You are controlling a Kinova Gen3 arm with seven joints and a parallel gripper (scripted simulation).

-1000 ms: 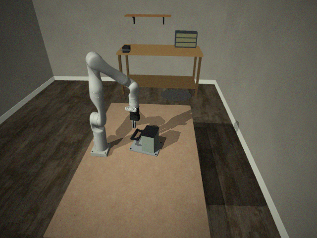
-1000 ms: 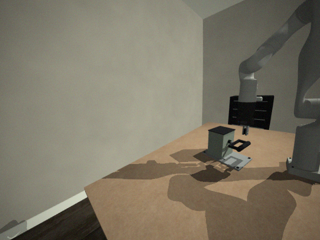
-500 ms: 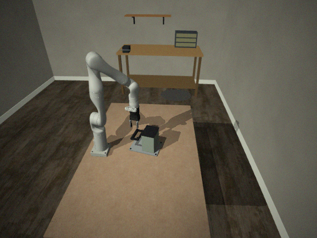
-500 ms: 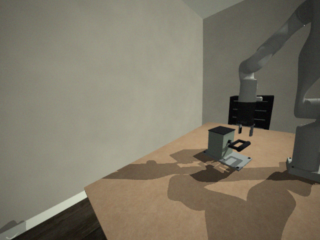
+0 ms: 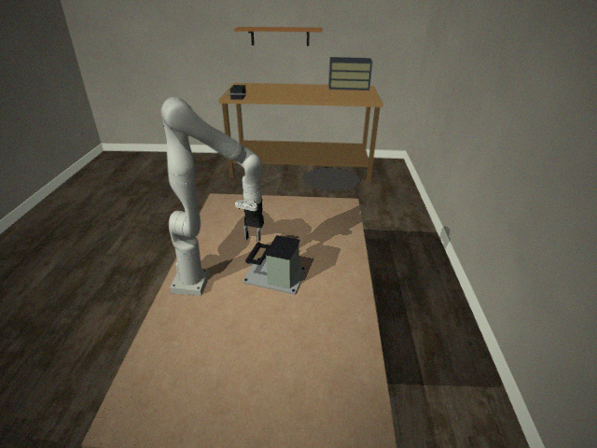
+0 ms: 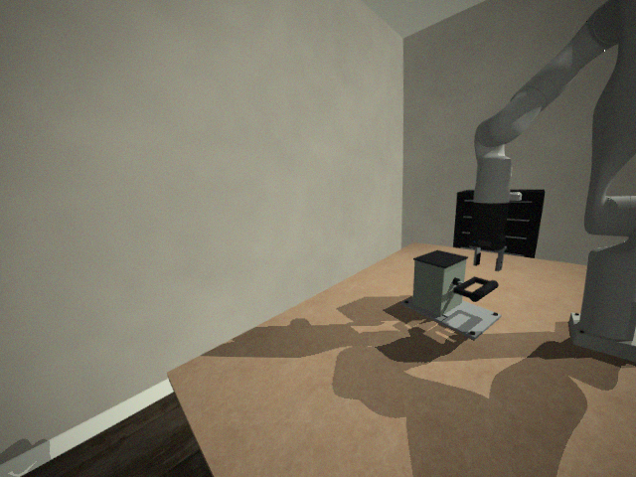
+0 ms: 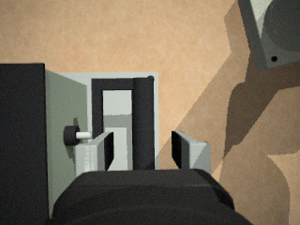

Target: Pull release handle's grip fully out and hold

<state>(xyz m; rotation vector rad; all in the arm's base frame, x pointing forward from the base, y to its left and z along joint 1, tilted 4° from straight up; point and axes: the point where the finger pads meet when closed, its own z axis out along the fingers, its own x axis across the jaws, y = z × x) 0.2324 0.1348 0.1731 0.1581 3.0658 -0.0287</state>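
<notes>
My gripper is now 190 mm above the baseplate, 90 mm short of it and 10 mm to the left of it.
</notes>
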